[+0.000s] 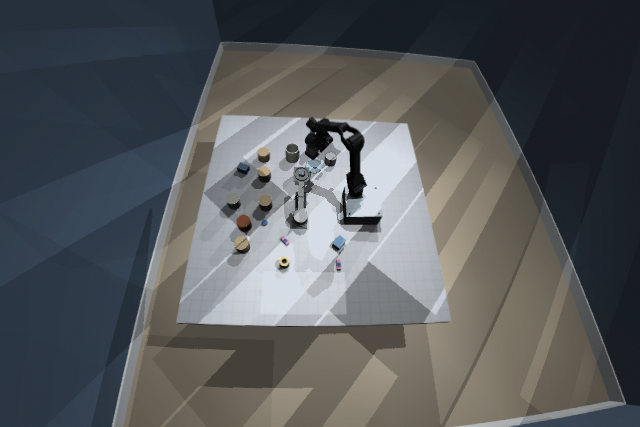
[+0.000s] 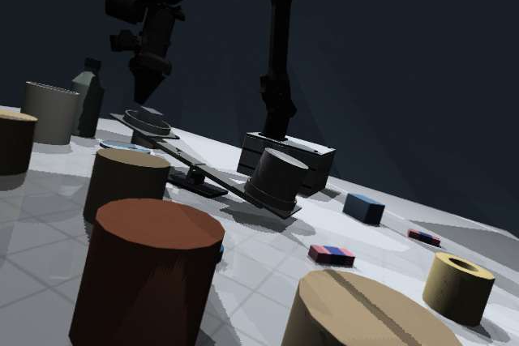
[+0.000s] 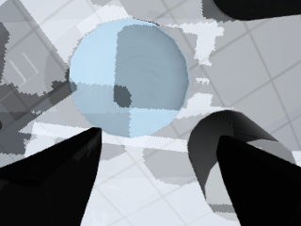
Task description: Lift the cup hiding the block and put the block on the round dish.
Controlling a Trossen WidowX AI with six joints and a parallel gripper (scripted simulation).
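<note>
The dark grey block lies 11 cm to the left of my gripper tip, 10 cm ahead of it and 2 cm below it. From my gripper tip the other things lie so: light blue round dish (10 cm below, 2 cm ahead, 1 cm to the left); small balance (23 cm to the left, 12 cm ahead, 8 cm below); bottle (12 cm to the right, 2 cm ahead, 1 cm above).
</note>
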